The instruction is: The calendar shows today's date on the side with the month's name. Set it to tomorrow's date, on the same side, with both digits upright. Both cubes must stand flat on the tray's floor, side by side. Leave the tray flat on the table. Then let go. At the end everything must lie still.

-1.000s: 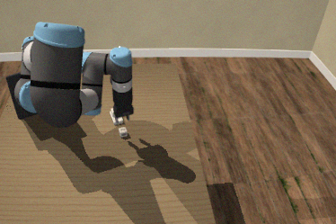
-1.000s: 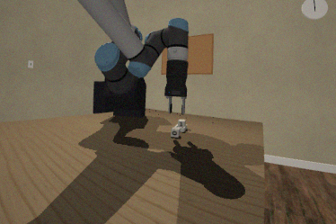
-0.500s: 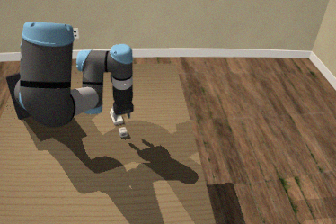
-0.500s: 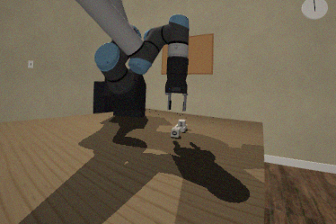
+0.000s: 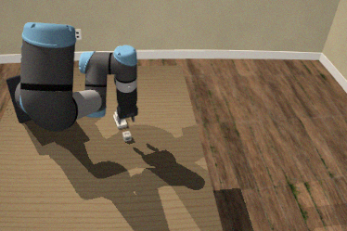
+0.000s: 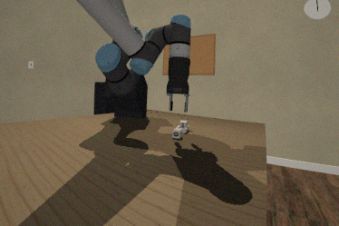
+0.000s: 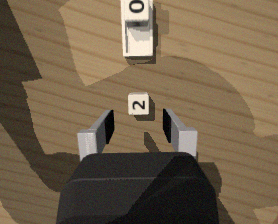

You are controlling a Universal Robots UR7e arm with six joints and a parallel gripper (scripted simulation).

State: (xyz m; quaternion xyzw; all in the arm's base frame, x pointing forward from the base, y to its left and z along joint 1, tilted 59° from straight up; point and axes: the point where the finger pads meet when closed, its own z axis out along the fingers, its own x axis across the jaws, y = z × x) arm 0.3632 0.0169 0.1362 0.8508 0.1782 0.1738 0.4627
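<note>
Right now my hand is 10 cm above the white digit cube. Round my hand: white tray: 2 cm behind, 11 cm to the left, 11 cm below.
</note>
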